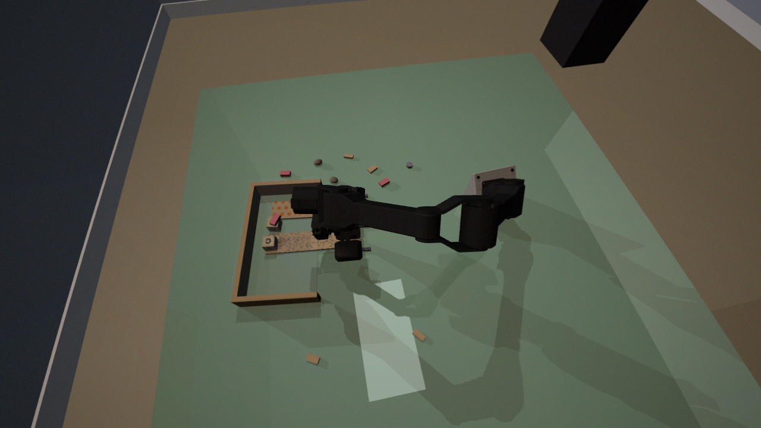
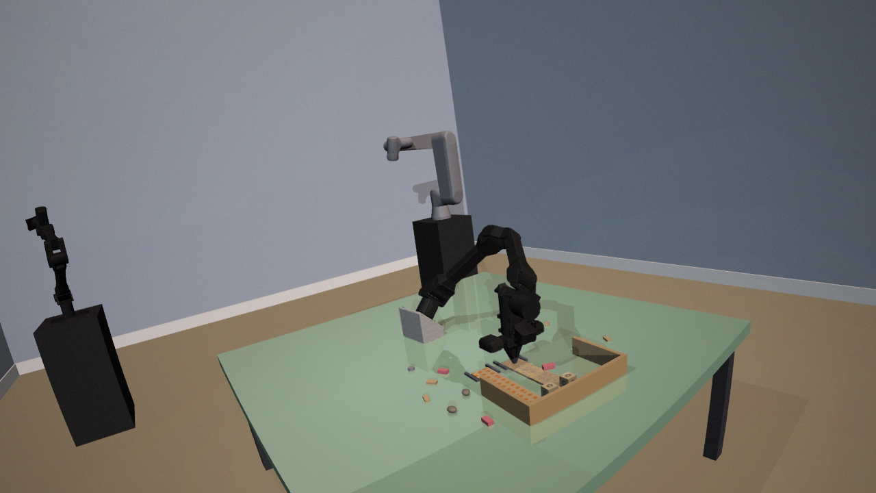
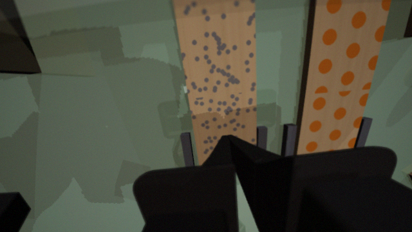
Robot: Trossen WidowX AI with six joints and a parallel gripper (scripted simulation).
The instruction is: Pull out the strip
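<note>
Now: gripper tip 9 cm short of the speckled strip and 1 cm to the left of it.
</note>
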